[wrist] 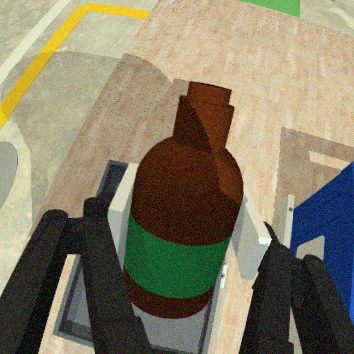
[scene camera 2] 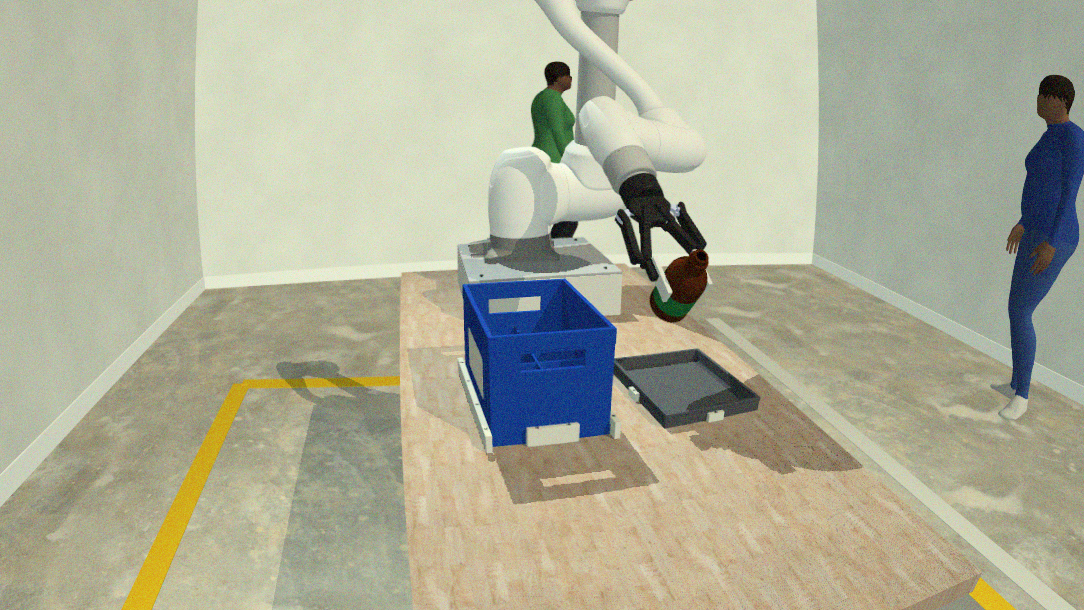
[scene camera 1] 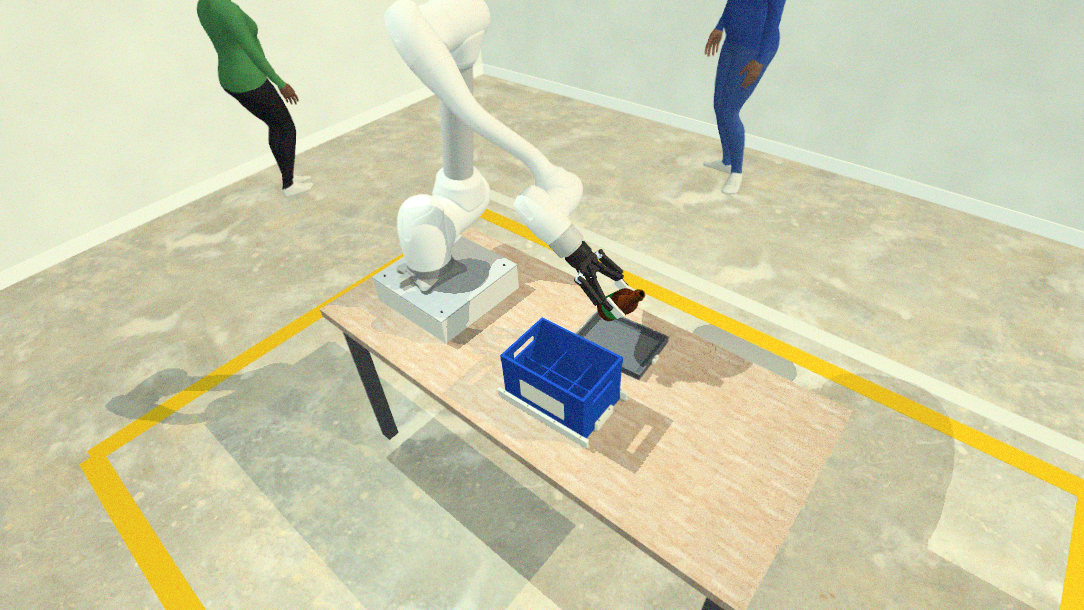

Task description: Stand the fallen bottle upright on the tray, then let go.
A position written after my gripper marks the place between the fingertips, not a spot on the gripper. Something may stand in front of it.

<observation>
I see my gripper (scene camera 2: 688, 292) and a brown bottle (scene camera 2: 687, 277).
The brown bottle shows as well in the wrist view (wrist: 187, 191) and in scene camera 1 (scene camera 1: 627, 300). My gripper is seen too in the wrist view (wrist: 183, 191) and in scene camera 1 (scene camera 1: 627, 307).
</observation>
